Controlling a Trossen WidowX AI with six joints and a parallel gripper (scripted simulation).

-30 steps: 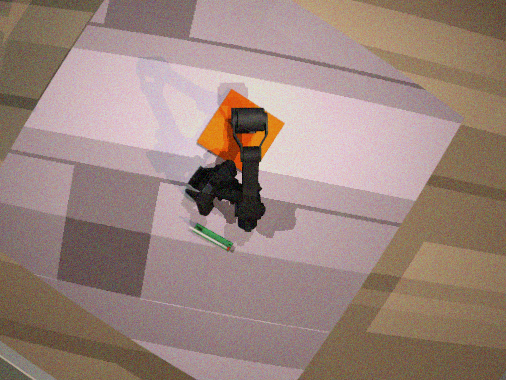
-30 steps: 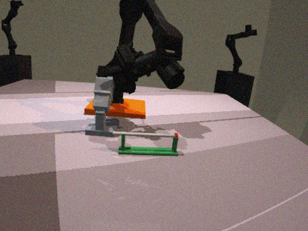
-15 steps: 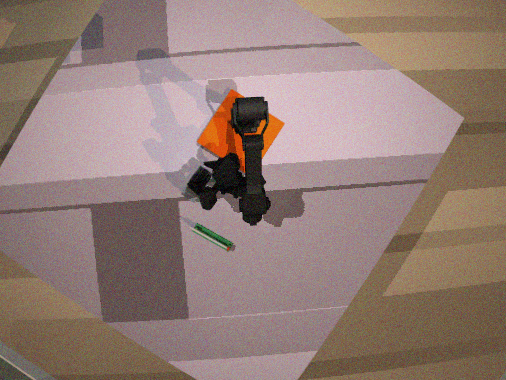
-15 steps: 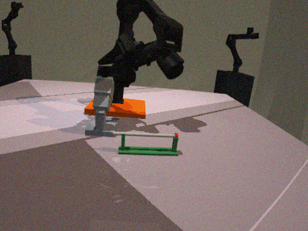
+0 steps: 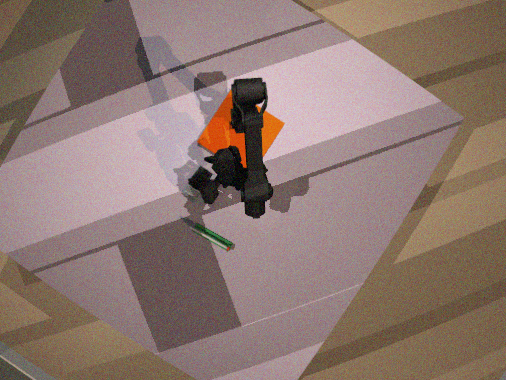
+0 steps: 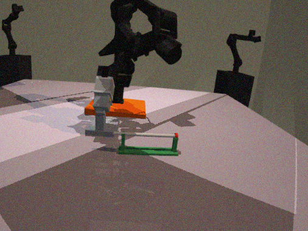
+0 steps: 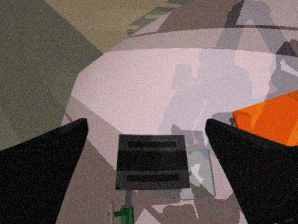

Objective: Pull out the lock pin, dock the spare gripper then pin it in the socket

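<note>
Right now my gripper tip is 180 mm short of the green rack, 160 mm above it and 140 mm to the right of it. The rest, counted from my gripper tip: grey mount: 130 mm below, 60 mm ahead, 20 mm to the left; spare gripper: 60 mm below, 40 mm ahead, 20 mm to the left.
</note>
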